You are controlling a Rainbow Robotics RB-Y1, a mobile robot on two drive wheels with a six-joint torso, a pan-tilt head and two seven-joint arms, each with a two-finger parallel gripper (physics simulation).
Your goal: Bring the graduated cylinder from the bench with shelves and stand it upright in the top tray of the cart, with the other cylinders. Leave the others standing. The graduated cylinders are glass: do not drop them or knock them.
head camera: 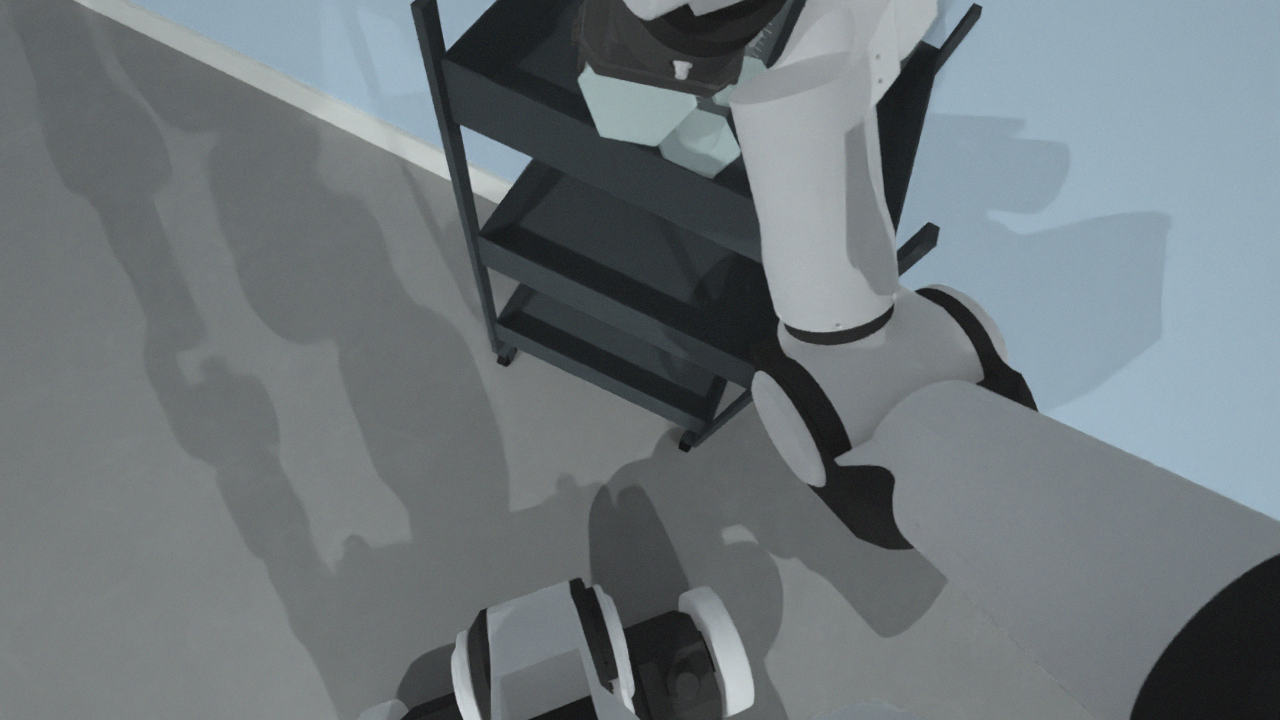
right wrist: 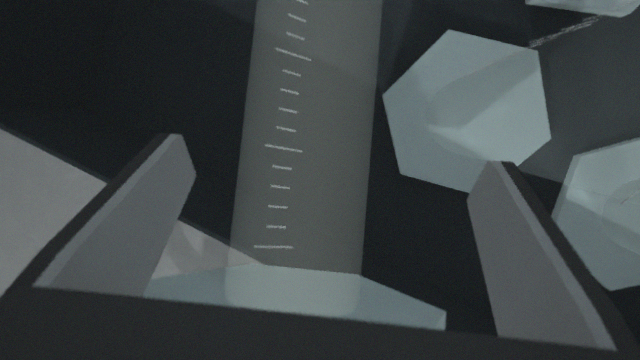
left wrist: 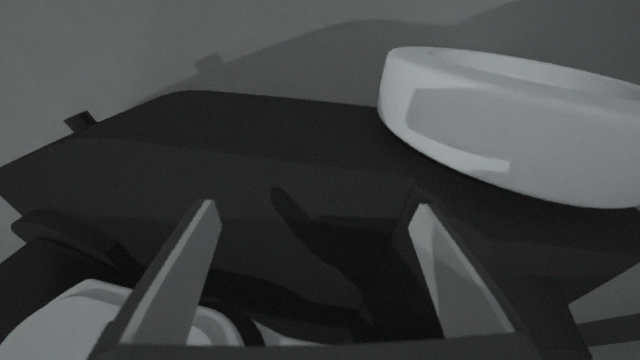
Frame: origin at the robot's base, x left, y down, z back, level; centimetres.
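Seen in the pictures: left gripper, between the fingertips: (left wrist: 318, 214); right gripper, between the fingertips: (head camera: 645, 73) (right wrist: 330, 167).
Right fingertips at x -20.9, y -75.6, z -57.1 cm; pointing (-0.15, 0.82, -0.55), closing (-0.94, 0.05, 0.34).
Observation:
A point is followed by its place in that frame.
A clear graduated cylinder (right wrist: 305, 190) {x -20.4, y -78.3, z -57.0 cm} with white scale marks runs between the fingers of my right gripper (right wrist: 330, 167) {x -20.9, y -75.6, z -57.1 cm}, with a gap to each finger. My right gripper is open. The cylinder's pale base (right wrist: 300, 290) {x -19.7, y -79.0, z -54.6 cm} is at the bottom of the right wrist view. It shows side-on and appears tilted against the others; what it rests on is hidden. Pale hexagonal bases of other cylinders (right wrist: 465, 110) (right wrist: 602, 215) {x -34.4, y -67.1, z -49.5 cm} lie close beyond the right-hand finger. Pale bases (head camera: 631, 107) {x -18.1, y -76.2, z -52.8 cm} (head camera: 702, 147) {x -27.8, y -68.0, z -55.0 cm} also show at the cart's top tray (head camera: 537, 116) {x -11.5, y -71.6, z -57.7 cm}. My left gripper (left wrist: 318, 214) {x 22.7, y -21.5, z 13.1 cm} is open and empty.
The dark cart (head camera: 463, 179) {x -4.2, y -57.8, z -63.9 cm} has lower trays (head camera: 617, 304) {x -20.0, y -46.1, z -50.1 cm} (head camera: 599, 367) {x -21.6, y -13.4, z -53.4 cm} and stands near the blue wall (head camera: 1074, 80) {x -71.7, y -74.9, z -52.1 cm}. My right arm covers its right side. Below my left gripper are the robot's black base (left wrist: 225, 155) {x 22.4, y -17.0, z 20.5 cm} and a white rounded part (left wrist: 525, 130).

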